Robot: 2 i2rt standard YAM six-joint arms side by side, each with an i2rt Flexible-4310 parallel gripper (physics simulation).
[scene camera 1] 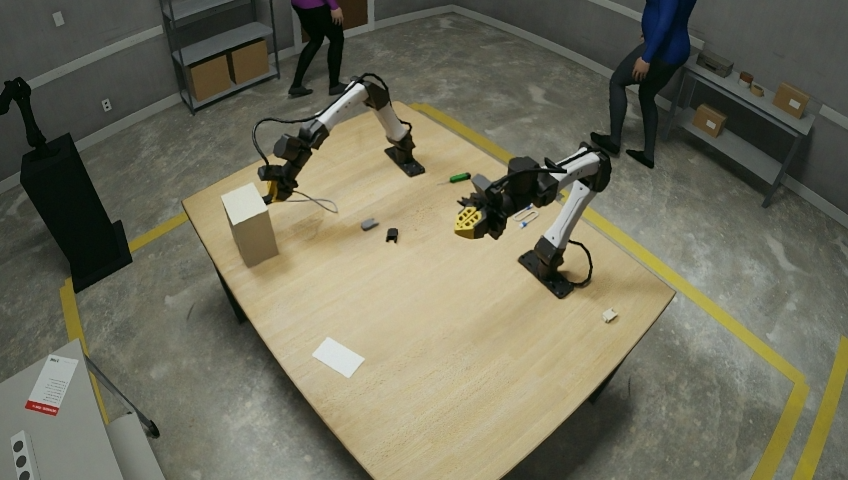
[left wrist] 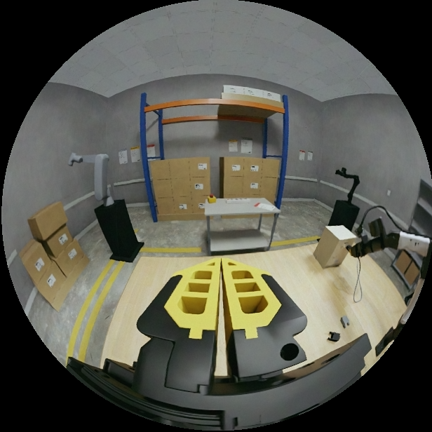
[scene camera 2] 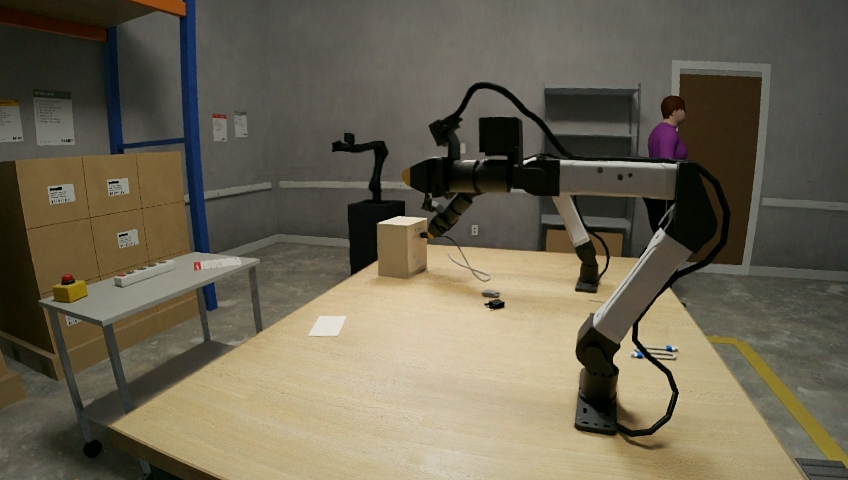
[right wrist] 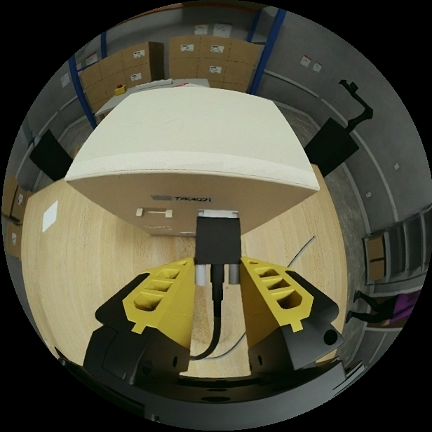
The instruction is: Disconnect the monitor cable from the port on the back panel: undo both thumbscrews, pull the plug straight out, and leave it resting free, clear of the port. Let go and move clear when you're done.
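Places are measured from the left arm's base along level axes (x ahead, y left, z up), in metres.
Pixels of known places: left gripper, fingertip midpoint: [scene camera 1: 454, 231] [scene camera 2: 402, 176]; right gripper, fingertip midpoint: [scene camera 1: 271, 198] [scene camera 2: 430, 235]; left arm's base, link origin: [scene camera 1: 545, 274] [scene camera 2: 596, 400]; right arm's base, link origin: [scene camera 1: 404, 161] [scene camera 2: 588, 283].
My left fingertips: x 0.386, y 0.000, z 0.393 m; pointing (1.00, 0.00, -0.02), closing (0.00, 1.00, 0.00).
Observation:
For each thing: its top centre in the pictures, then the offset to it from my left fingertips. "spot": a spot on its surface instead. Level surfaces: height alone.
- beige box, top centre: [scene camera 1: 244, 202] [scene camera 2: 403, 220] dx +0.300, dy -0.624, dz -0.204 m
- cable, surface spot: [scene camera 1: 327, 208] [scene camera 2: 471, 268] spot: dx +0.034, dy -0.587, dz -0.344 m
- grey piece, top centre: [scene camera 2: 491, 291] [scene camera 1: 369, 222] dx -0.061, dy -0.482, dz -0.377 m
- black piece, top centre: [scene camera 2: 495, 301] [scene camera 1: 392, 233] dx -0.095, dy -0.398, dz -0.377 m
- green screwdriver, top centre: [scene camera 1: 453, 177] dx -0.424, dy -0.509, dz -0.375 m
- white card, top centre: [scene camera 1: 337, 357] [scene camera 2: 328, 325] dx +0.273, dy -0.105, dz -0.391 m
- small beige part, top centre: [scene camera 1: 610, 313] dx -0.432, dy +0.246, dz -0.377 m
- table, surface height: dz -0.393 m
The beige box [scene camera 1: 255, 237] [scene camera 2: 399, 252] [left wrist: 330, 250] [right wrist: 190, 135] stands upright on the table. The black plug [right wrist: 218, 240] is at the light port [right wrist: 218, 213] on its back panel; how deep it sits cannot be told. One thumbscrew [right wrist: 200, 274] and the other thumbscrew [right wrist: 234, 274] stick out behind the plug, between the fingers. My right gripper [scene camera 1: 268, 198] [scene camera 2: 429, 236] [right wrist: 217, 262] has its yellow fingertips against both sides of the plug's rear, shut on it. The cable [scene camera 1: 328, 205] [scene camera 2: 473, 271] [right wrist: 215, 327] loops down to the table. My left gripper [scene camera 1: 461, 229] [scene camera 2: 405, 176] [left wrist: 220, 262] is shut and empty, raised above the table.
A grey piece [scene camera 1: 369, 224] [scene camera 2: 490, 293] [left wrist: 344, 321] and a black piece [scene camera 1: 392, 235] [scene camera 2: 494, 304] [left wrist: 333, 336] lie mid-table. A green screwdriver [scene camera 1: 460, 177], a white card [scene camera 1: 338, 356] [scene camera 2: 327, 325] [right wrist: 50, 216] and a small beige part [scene camera 1: 609, 315] also lie on the table [scene camera 1: 428, 356].

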